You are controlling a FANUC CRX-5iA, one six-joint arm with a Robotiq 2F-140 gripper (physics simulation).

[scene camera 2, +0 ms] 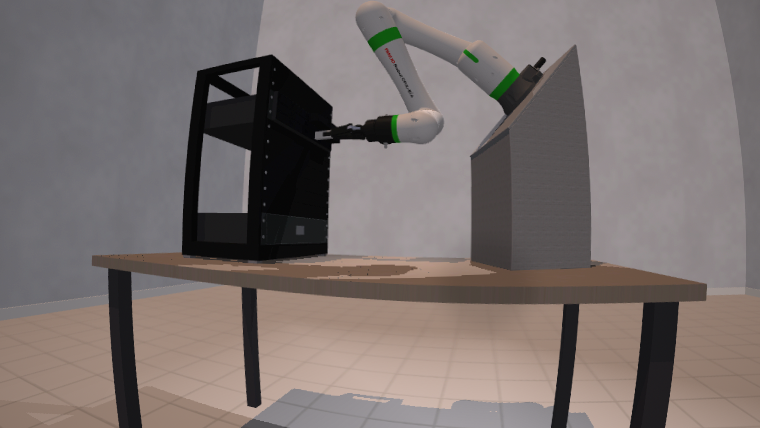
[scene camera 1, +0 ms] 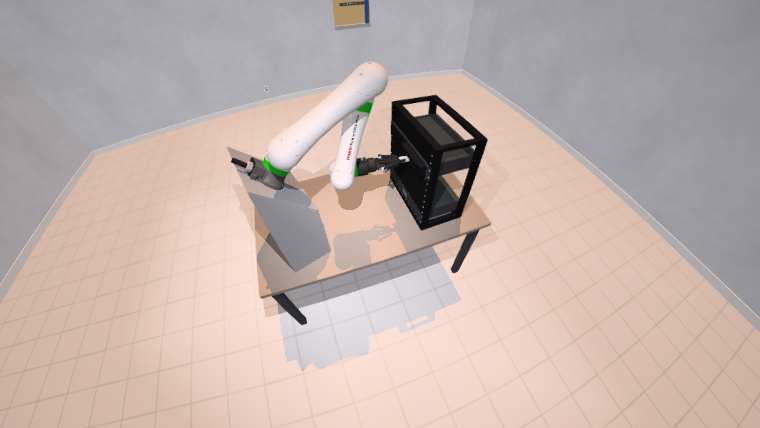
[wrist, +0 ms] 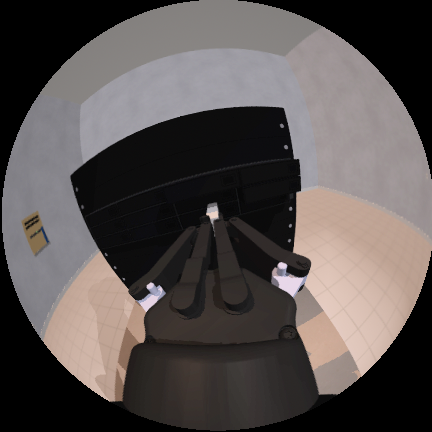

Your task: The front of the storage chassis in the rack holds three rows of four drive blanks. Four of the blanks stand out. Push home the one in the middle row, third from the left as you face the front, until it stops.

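Pixels of known places: gripper, fingertip midpoint: [scene camera 2: 315,136] [wrist: 213,210]; arm's base at its link origin: [scene camera 2: 521,99] [scene camera 1: 268,179].
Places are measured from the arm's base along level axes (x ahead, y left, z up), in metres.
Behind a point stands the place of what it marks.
The black rack [scene camera 1: 431,183] @(x 0.715, y -0.250, z -0.135 m) [scene camera 2: 259,159] @(x 0.771, y 0.251, z -0.253 m) stands upright on the table. The storage chassis [wrist: 150,207] @(x 0.721, y 0.045, z -0.074 m) is a dark front across the rack's middle in the wrist view, with thin lines between its drive blanks. Black on black, I cannot tell which blanks stand out. My gripper [scene camera 1: 405,158] @(x 0.710, y -0.061, z -0.108 m) [scene camera 2: 319,135] @(x 0.710, y -0.061, z -0.108 m) [wrist: 213,210] @(x 0.710, y -0.061, z -0.108 m) is shut and empty, its pale fingertips together. It points level at the chassis front, at or very close to it, right of the middle in the wrist view. The fingers hide the blank behind them, and I cannot tell whether they touch it.
The table [scene camera 1: 366,260] @(x 0.325, y -0.279, z -0.537 m) [scene camera 2: 404,287] @(x 0.352, y 0.518, z -0.543 m) carries the rack at one end and a grey sloped pedestal [scene camera 1: 297,233] @(x 0.035, y -0.152, z -0.243 m) [scene camera 2: 547,186] @(x 0.000, y 0.223, z -0.322 m) with the arm's base at the other. Further units show inside the rack above and below. A tan board [scene camera 1: 349,13] [wrist: 35,233] hangs on the wall.
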